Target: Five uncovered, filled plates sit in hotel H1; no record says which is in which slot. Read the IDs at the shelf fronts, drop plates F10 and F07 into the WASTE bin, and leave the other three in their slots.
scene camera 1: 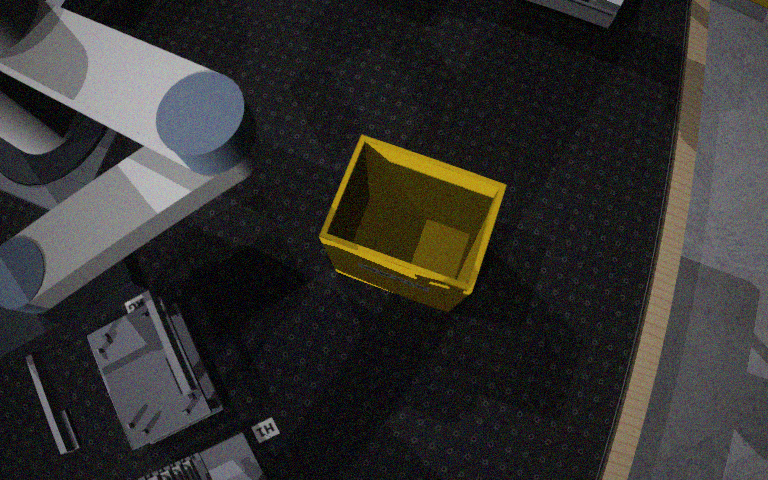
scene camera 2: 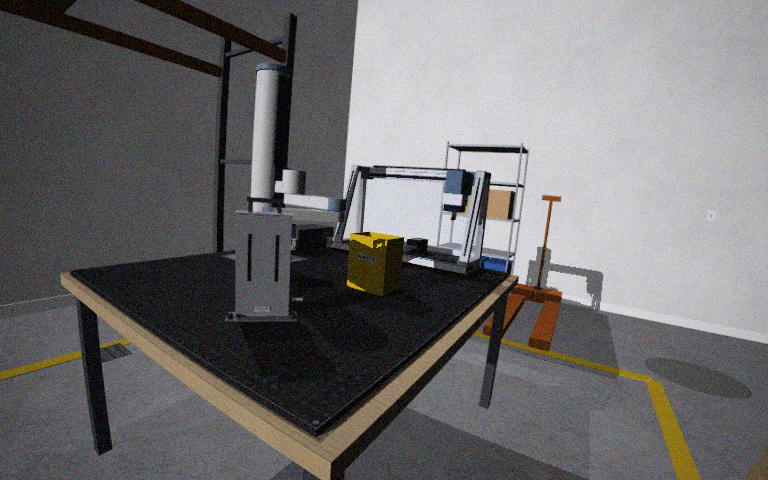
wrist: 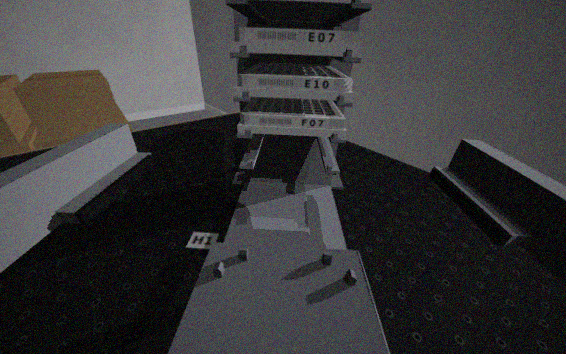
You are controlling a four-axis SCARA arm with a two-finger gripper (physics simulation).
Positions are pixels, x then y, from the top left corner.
Scene:
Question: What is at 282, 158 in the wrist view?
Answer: A grey tower.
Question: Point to a plate F07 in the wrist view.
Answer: At 279, 116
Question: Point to a plate E07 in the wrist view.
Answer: At 258, 40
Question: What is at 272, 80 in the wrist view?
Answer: A plate E10.

